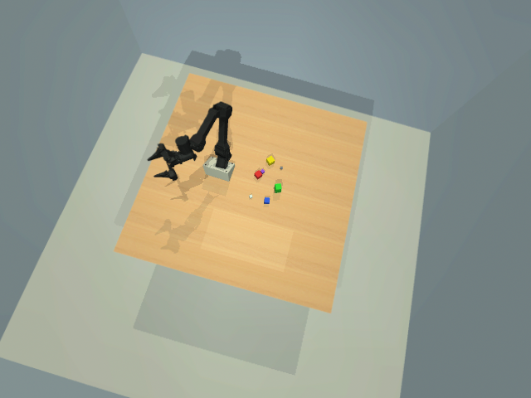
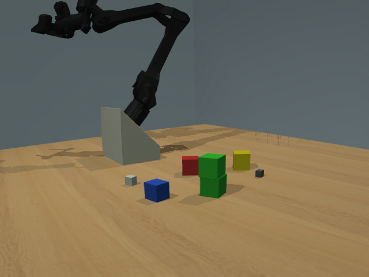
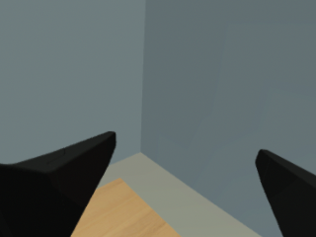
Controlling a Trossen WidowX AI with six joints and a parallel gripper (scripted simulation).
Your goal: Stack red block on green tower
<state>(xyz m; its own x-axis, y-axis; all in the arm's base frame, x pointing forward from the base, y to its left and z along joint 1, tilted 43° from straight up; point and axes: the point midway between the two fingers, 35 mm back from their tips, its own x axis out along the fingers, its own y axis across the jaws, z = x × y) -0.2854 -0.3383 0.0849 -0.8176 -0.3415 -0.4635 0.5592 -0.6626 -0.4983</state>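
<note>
My gripper tip is now 500 mm short of the red block, 230 mm to the right of it and 410 mm above it. From my gripper tip the other things lie so: small white cube (480 mm ahead, 80 mm to the left, 420 mm below); then blue block (580 mm ahead, 70 mm to the left, 410 mm below); then small purple cube (530 mm ahead, 260 mm to the left, 420 mm below).
</note>
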